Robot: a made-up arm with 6 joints.
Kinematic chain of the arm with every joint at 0, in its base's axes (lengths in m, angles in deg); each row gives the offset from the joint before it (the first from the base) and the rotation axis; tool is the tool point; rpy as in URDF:
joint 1: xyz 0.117 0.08 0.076 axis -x
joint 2: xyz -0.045 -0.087 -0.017 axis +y
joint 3: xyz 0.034 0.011 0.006 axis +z
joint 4: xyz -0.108 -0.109 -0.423 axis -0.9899 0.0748 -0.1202
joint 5: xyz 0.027 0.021 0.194 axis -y
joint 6: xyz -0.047 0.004 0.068 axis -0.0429 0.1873 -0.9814
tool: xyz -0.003 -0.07 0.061 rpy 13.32 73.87 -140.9
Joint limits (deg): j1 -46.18..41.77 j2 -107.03..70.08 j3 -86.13..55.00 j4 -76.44..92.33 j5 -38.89..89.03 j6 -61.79..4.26
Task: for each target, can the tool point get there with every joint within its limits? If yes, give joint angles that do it. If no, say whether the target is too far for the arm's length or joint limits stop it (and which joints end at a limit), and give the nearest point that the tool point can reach.
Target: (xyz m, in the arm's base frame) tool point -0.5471 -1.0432 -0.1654
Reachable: no: too far | nearest point -0.2263 -0.5048 -0.0497 | short by 0.637 m
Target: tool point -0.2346 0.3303 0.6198
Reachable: no: joint limits stop it (at a limit: joint 1, joint 2, joint 6) | nearest point -0.2871 0.1460 0.3519 | short by 0.329 m
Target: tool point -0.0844 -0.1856 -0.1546
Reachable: yes | joints 11.31 -11.63 -7.96 -4.68 68.87 -4.14
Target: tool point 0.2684 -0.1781 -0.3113
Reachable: yes | joints 34.44 -69.11 -71.59 -60.73 65.85 -38.79
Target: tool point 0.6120 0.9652 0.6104
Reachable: no: too far | nearest point 0.3951 0.3145 0.2921 | short by 0.756 m
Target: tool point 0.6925 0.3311 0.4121
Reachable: no: joint limits stop it (at a limit: joint 1, joint 3, joint 4, joint 6) | nearest point 0.4567 0.2287 0.2820 | short by 0.288 m
